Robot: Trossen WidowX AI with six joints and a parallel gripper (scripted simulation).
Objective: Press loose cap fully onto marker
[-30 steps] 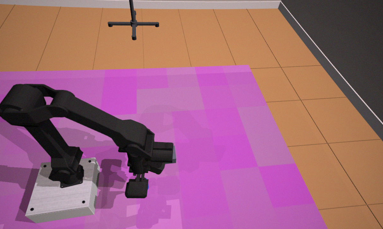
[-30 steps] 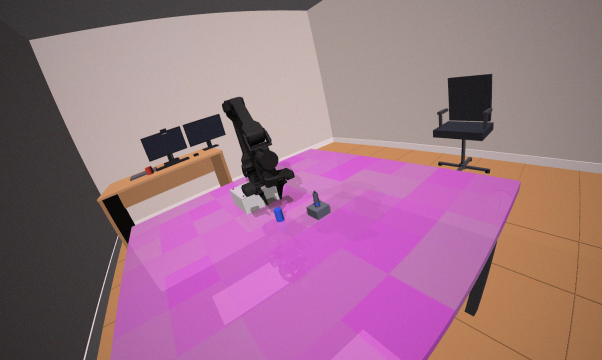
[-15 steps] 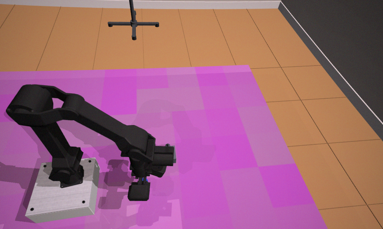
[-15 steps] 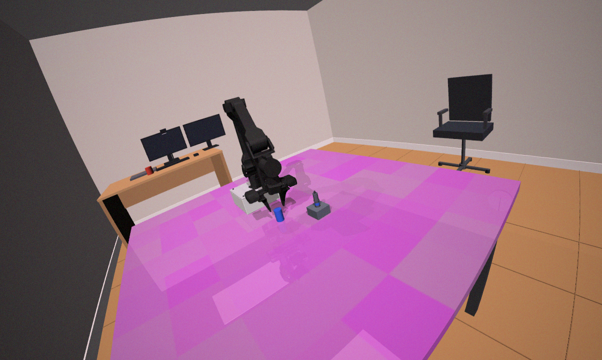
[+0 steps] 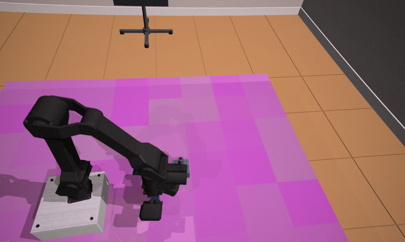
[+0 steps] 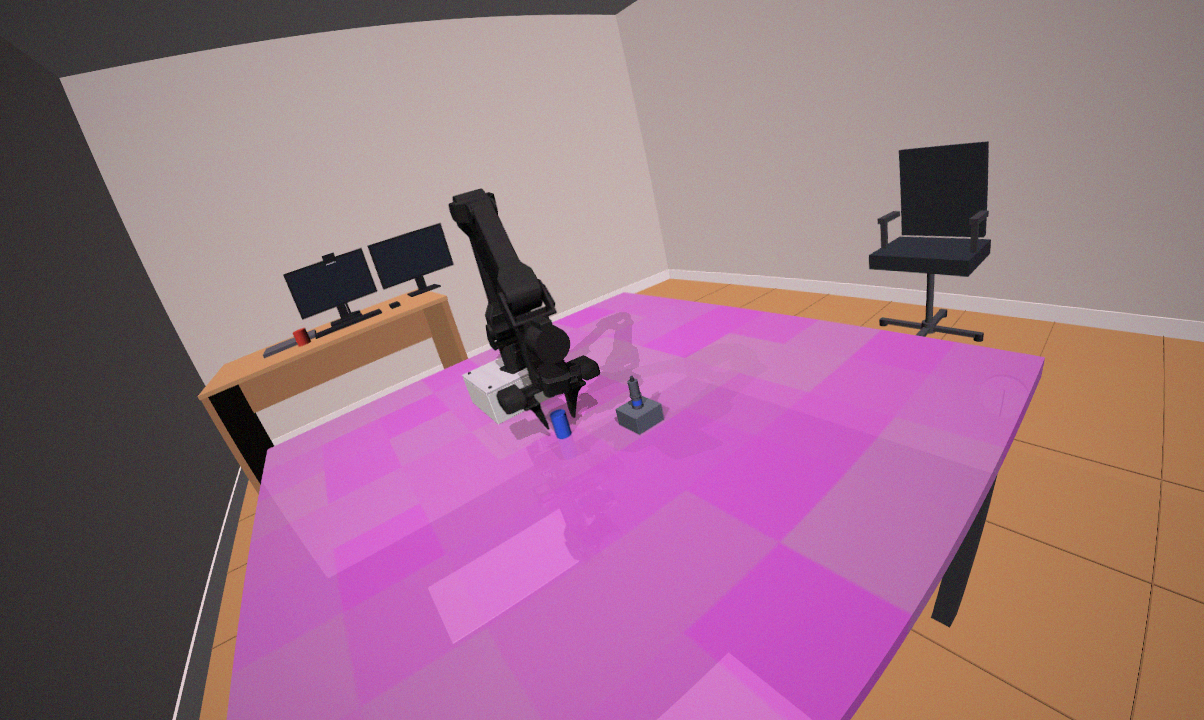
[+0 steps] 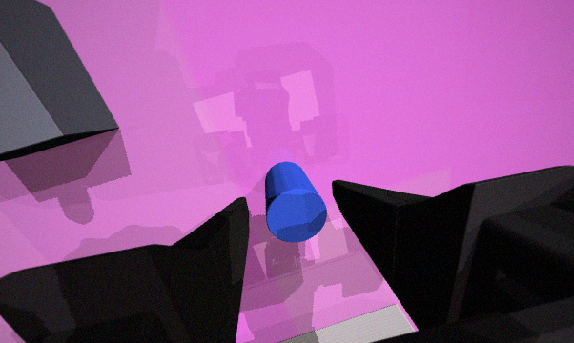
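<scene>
Now: the blue marker cap right at my gripper tip. The rest, counted from my gripper tip: holder block (110 mm ahead, 100 mm to the left, 10 mm below).
</scene>
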